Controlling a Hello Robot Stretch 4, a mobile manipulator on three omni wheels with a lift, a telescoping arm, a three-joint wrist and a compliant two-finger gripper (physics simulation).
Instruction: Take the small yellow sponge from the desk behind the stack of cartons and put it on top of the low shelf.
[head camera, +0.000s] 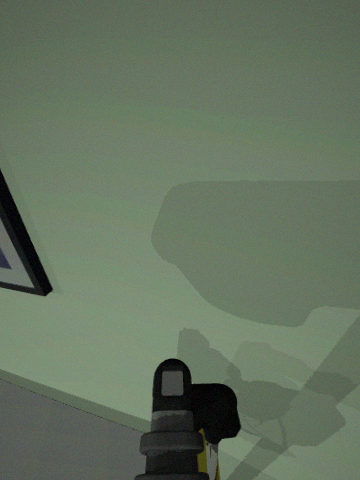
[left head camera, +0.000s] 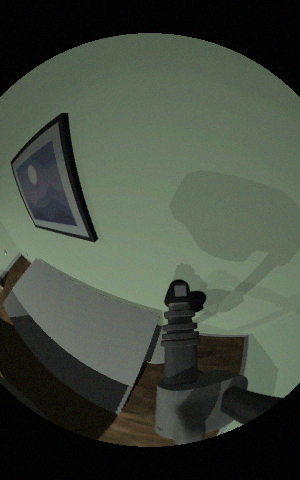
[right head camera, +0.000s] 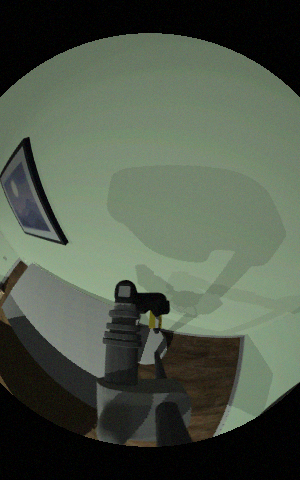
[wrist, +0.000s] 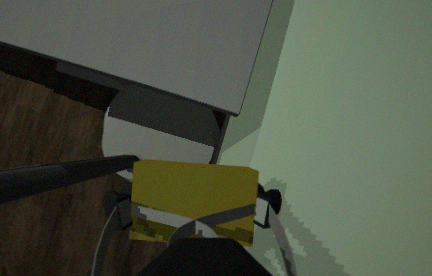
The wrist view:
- my gripper: 191, 197
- small yellow sponge: 193, 190
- grey desk: 207, 60
